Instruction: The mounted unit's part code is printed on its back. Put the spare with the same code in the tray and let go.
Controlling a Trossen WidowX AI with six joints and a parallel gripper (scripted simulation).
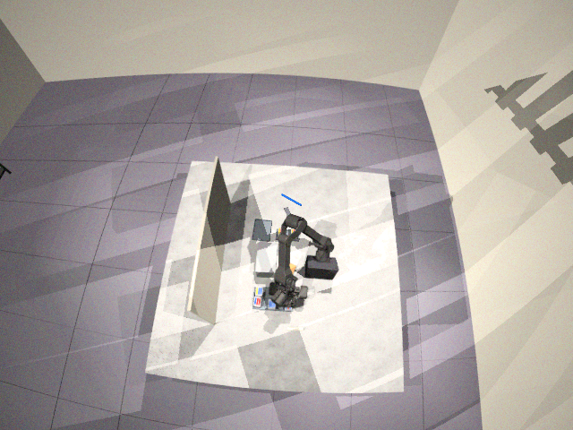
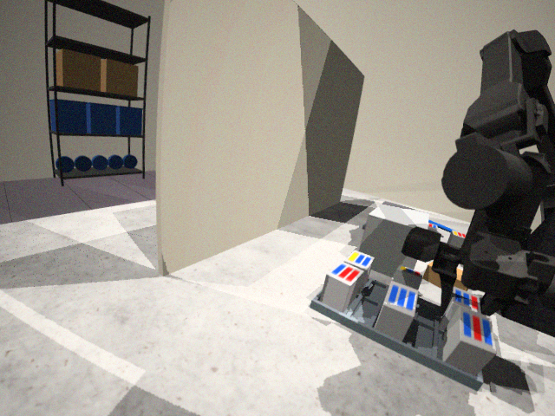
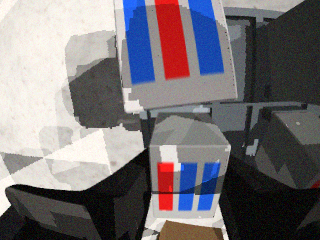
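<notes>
My gripper tip is 360 mm to the left of the tray, 160 mm short of it and 10 mm above it. Also, from my gripper tip: grey mounted unit: 160 mm to the right, 120 mm ahead, 30 mm above; then holder: 340 mm to the right, 10 mm below, 10 mm ahead; then orange-brown box: 140 mm to the right.
</notes>
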